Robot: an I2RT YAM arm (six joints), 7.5 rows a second.
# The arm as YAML. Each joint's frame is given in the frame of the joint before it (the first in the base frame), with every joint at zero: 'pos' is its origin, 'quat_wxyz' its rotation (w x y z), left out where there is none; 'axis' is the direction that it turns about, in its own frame. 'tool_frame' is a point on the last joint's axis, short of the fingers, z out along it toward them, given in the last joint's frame.
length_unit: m
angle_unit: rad
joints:
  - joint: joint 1
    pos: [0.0, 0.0, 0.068]
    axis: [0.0, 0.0, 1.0]
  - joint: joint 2
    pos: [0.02, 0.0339, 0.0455]
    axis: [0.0, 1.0, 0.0]
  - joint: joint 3
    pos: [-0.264, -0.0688, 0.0]
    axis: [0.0, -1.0, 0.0]
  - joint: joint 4
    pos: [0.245, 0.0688, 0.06]
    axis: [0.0, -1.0, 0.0]
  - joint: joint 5
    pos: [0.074, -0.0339, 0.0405]
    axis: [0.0, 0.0, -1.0]
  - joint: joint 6
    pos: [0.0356, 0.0, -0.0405]
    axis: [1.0, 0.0, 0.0]
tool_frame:
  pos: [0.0, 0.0, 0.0]
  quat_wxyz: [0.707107, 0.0, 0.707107, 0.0]
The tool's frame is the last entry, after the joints.
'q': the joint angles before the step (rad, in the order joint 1, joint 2, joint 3, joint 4, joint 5, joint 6). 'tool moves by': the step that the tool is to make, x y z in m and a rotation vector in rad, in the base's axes. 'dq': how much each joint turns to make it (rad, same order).
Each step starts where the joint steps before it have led.
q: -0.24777 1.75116 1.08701 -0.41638 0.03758 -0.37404
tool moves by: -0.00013 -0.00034 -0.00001 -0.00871 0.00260 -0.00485
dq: 0.00001 0.00001 0.00000 -0.00037 0.01030 0.00002
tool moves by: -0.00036 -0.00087 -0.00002 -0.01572 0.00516 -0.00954
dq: -0.00077 -0.00003 -0.00001 -0.00116 0.01869 -0.00001
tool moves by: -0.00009 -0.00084 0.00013 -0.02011 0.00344 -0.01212
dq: 0.00001 0.00002 0.00000 0.00155 0.02365 0.00115
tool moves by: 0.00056 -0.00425 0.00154 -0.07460 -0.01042 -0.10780
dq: -0.00002 0.00001 0.00005 0.01941 0.11291 0.06178
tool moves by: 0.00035 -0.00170 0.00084 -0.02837 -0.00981 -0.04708
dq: 0.00000 -0.00001 -0.00003 0.00993 0.04501 0.02937
